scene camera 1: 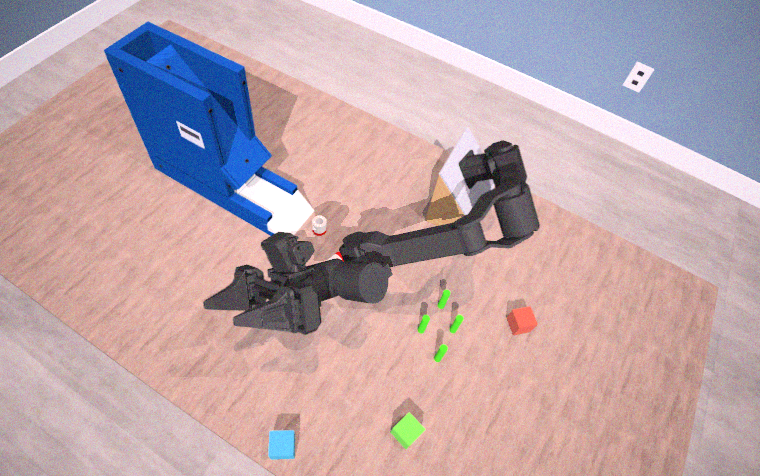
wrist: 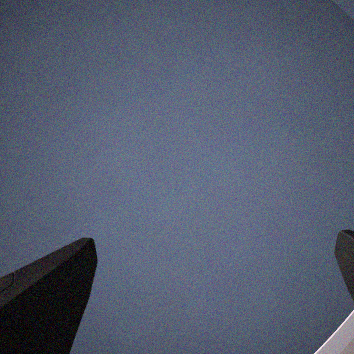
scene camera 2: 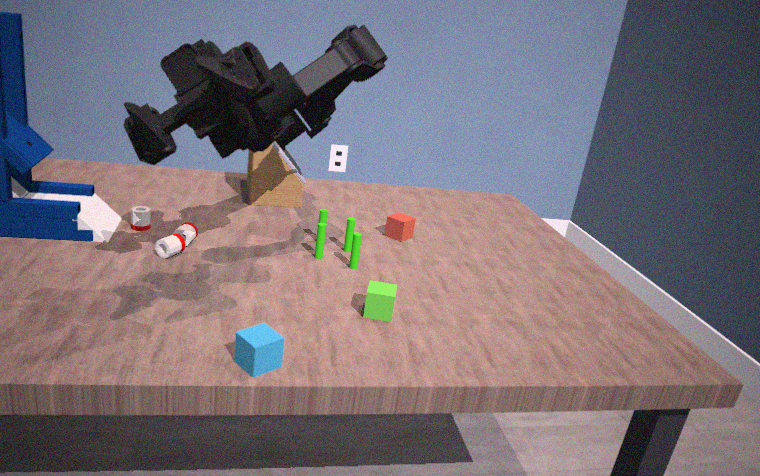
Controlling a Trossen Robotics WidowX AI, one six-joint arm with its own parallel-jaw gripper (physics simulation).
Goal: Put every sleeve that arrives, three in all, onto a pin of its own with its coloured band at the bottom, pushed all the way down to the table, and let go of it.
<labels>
my gripper: scene camera 1 217, 313; wrist 221, 249; scene camera 2 160, 84
blue cube: scene camera 1; scene camera 2; not seen in the wrist view (out of frame)
same spot on blue cube: [scene camera 1: 281, 443] = [scene camera 2: 260, 335]
same spot on blue dispenser: [scene camera 2: 30, 148] = [scene camera 1: 245, 166]
</labels>
